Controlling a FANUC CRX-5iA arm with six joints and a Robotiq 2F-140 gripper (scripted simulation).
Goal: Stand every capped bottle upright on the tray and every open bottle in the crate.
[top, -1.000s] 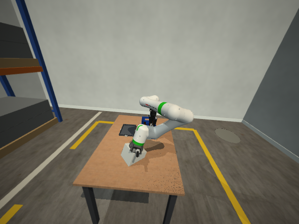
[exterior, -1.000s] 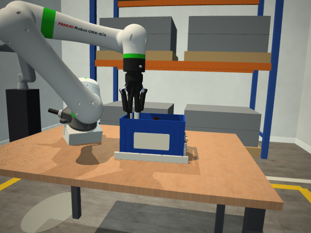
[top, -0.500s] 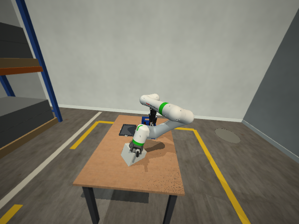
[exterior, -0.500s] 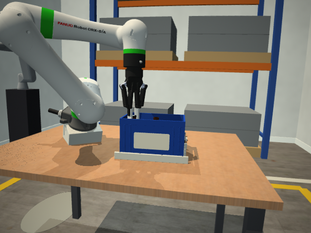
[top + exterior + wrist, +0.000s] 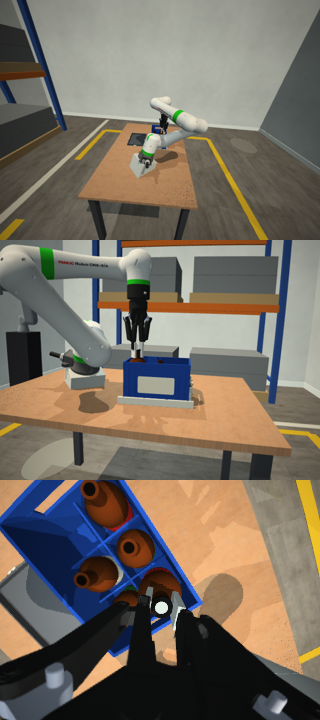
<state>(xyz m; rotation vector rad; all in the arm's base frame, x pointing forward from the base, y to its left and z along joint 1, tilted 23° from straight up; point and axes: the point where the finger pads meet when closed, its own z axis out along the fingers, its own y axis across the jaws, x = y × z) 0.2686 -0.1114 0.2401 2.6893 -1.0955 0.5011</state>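
Now: hand 70 mm above the brown capped bottle. The rest, counted from my hand: blue crate 90 mm ahead, 40 mm to the left, 140 mm below; dark tray 120 mm ahead, 320 mm to the left, 210 mm below; open bottle 90 mm ahead, 90 mm to the left, 130 mm below.
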